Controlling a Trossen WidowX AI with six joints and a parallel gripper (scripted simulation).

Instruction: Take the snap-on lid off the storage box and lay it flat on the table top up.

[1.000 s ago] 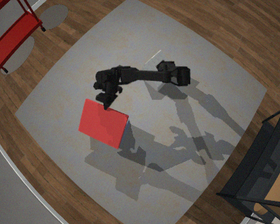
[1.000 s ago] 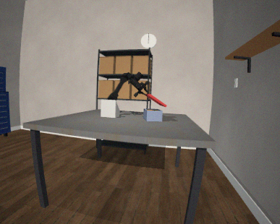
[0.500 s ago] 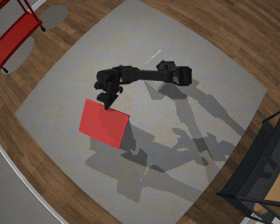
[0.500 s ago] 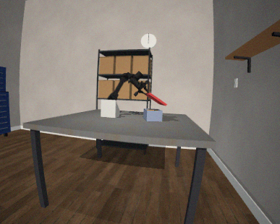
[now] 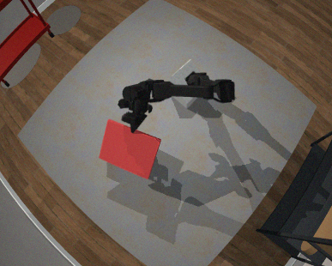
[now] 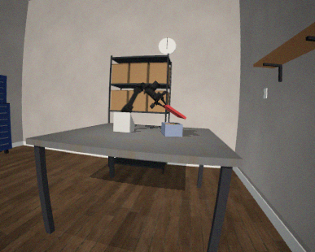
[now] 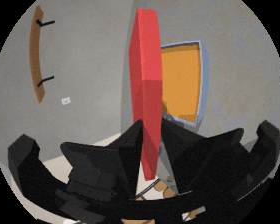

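Now: hand 9 cm short of the red lid, 4 cm to the right of it and 6 cm above it. Also, from my hand: storage box: 8 cm ahead, 21 cm below.
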